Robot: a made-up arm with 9 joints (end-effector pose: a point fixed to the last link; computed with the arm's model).
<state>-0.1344 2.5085 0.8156 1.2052 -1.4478 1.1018 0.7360 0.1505 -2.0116</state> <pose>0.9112 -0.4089 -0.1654 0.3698 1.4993 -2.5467</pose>
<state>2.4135 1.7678 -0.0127 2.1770 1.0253 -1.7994 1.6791 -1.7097 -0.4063</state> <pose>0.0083 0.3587 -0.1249 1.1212 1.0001 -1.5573</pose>
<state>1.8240 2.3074 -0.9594 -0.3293 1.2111 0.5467 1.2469 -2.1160 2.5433</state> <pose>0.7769 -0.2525 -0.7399 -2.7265 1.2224 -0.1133</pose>
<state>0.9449 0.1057 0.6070 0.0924 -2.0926 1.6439 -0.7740 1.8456 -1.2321</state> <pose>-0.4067 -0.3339 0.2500 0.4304 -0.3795 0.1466</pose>
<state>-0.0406 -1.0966 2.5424 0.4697 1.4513 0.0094 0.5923 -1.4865 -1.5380</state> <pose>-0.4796 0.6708 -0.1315 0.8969 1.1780 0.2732</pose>
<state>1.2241 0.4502 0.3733 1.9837 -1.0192 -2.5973 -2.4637 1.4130 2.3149</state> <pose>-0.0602 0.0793 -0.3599 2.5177 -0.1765 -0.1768</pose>
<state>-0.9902 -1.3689 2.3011 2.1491 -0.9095 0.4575 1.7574 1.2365 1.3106</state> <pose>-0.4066 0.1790 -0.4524 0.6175 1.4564 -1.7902</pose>
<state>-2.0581 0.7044 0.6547 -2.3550 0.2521 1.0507 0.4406 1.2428 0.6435</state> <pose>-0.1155 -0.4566 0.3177 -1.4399 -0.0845 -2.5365</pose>
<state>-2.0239 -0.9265 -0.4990 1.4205 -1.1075 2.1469 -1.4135 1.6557 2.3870</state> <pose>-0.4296 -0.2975 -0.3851 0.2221 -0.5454 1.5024</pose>
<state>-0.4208 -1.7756 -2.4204 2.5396 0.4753 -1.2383 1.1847 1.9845 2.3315</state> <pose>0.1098 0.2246 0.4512 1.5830 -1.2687 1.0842</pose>
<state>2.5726 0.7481 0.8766 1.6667 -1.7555 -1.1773 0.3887 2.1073 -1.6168</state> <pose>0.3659 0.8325 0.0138 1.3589 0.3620 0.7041</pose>
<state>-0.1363 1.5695 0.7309 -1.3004 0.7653 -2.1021 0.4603 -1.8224 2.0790</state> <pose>-0.0299 -0.2439 -0.2406 -0.7087 1.0748 0.4635</pose>
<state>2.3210 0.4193 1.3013 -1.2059 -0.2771 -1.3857 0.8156 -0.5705 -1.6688</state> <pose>-0.3172 0.2267 0.2553 -0.6817 -0.7956 1.3480</pose>
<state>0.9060 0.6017 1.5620 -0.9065 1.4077 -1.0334 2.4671 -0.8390 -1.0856</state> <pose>-0.4229 0.0063 -0.1403 0.6438 -0.9310 0.2615</pose>
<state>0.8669 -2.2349 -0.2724 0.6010 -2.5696 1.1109 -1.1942 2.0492 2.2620</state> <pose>0.1784 0.7373 0.6998 1.0767 -2.2662 0.5086</pose>
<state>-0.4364 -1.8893 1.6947 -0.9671 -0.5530 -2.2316 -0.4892 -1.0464 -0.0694</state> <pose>0.4447 -0.0576 -0.1489 0.1629 0.2894 -1.8380</pose>
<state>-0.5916 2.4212 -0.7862 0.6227 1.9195 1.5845 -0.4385 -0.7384 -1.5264</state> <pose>0.4746 -0.8200 0.2421 -0.7928 -0.6452 -0.9959</pose>
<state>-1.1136 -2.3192 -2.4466 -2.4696 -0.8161 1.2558 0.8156 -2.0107 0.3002</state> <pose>0.0088 -0.3034 0.1664 -0.8866 1.1928 -2.1871</pose>
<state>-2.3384 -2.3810 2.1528 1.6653 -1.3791 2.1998 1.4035 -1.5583 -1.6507</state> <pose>0.5316 -0.5675 -0.7343 1.2712 0.5495 -1.8715</pose>
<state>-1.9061 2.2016 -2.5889 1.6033 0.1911 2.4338 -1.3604 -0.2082 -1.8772</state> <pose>0.8314 0.4308 0.4389 0.3870 -0.5207 0.8466</pose>
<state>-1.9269 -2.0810 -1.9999 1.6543 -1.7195 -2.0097 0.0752 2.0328 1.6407</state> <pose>0.7285 -0.2061 0.1183 2.0942 1.0839 1.7979</pose>
